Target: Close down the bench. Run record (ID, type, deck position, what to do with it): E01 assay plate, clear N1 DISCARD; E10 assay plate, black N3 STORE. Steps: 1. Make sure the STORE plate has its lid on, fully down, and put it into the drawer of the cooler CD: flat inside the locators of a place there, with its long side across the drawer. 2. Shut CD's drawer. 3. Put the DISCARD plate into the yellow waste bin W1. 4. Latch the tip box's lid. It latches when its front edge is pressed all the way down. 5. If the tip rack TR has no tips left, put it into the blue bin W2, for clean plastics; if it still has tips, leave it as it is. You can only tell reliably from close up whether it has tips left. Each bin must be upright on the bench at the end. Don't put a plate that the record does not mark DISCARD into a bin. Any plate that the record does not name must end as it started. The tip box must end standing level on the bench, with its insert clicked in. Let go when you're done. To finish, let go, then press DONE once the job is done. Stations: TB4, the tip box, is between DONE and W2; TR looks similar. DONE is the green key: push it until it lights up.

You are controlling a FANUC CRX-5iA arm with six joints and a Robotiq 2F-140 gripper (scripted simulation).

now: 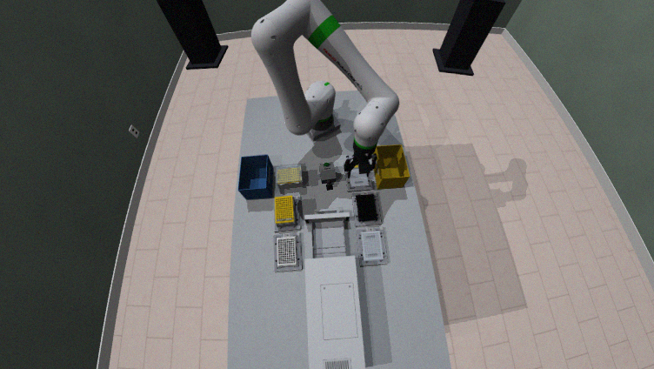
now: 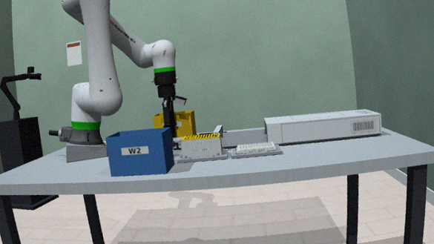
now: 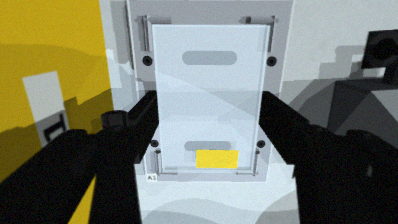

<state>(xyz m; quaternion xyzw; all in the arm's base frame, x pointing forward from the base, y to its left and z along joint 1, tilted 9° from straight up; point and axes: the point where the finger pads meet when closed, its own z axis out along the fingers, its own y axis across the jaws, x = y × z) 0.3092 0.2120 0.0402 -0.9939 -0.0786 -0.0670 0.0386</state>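
Now: hand 2 cm above the clear plate lid. Also, from my hand: yellow bin W1 (3 cm behind, 15 cm to the left); then green DONE key (2 cm behind, 16 cm to the right, 3 cm above); then black assay plate (17 cm ahead, 4 cm to the left, 2 cm below).
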